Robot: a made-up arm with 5 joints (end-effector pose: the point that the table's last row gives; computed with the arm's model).
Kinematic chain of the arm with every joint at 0, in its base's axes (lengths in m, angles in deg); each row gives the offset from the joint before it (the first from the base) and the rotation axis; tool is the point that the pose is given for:
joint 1: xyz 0 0 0.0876 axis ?
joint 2: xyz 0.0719 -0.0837 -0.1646 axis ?
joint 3: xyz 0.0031 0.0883 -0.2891 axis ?
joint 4: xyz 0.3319 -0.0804 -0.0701 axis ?
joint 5: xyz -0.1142 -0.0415 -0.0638 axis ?
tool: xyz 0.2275 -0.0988 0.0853
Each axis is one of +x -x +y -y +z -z.
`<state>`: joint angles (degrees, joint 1 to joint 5).
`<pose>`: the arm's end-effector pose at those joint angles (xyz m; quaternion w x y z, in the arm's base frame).
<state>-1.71 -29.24 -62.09 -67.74 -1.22</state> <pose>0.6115 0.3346 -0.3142 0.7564 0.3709 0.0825 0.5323</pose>
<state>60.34 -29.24 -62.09 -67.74 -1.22</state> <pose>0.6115 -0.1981 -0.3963 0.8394 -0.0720 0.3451 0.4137</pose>
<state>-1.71 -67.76 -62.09 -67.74 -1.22</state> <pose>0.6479 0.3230 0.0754 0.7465 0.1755 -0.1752 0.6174</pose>
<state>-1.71 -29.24 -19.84 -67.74 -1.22</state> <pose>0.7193 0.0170 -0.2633 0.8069 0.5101 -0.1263 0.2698</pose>
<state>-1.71 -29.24 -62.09 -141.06 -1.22</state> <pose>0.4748 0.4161 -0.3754 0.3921 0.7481 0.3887 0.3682</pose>
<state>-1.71 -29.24 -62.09 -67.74 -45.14</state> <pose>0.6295 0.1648 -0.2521 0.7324 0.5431 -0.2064 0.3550</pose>
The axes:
joint 1: -x
joint 2: +y
joint 3: -z
joint 4: -x
joint 5: +y

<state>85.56 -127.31 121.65 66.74 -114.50</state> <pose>0.2528 -0.0932 0.0955 0.0232 -0.2737 -0.9499 -0.1490</pose>
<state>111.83 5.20 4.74 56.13 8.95</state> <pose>0.4904 -0.3465 0.4456 0.1009 -0.9853 0.0287 -0.1350</pose>
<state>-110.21 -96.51 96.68 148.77 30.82</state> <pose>0.2730 0.3497 -0.2602 0.3944 0.3840 0.8341 0.0370</pose>
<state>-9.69 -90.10 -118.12 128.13 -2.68</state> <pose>0.3409 0.4400 -0.2396 0.3518 0.6254 0.6883 0.1069</pose>
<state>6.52 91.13 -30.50 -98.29 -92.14</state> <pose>-0.4535 -0.1629 -0.2715 0.6404 0.1149 0.1513 -0.7442</pose>
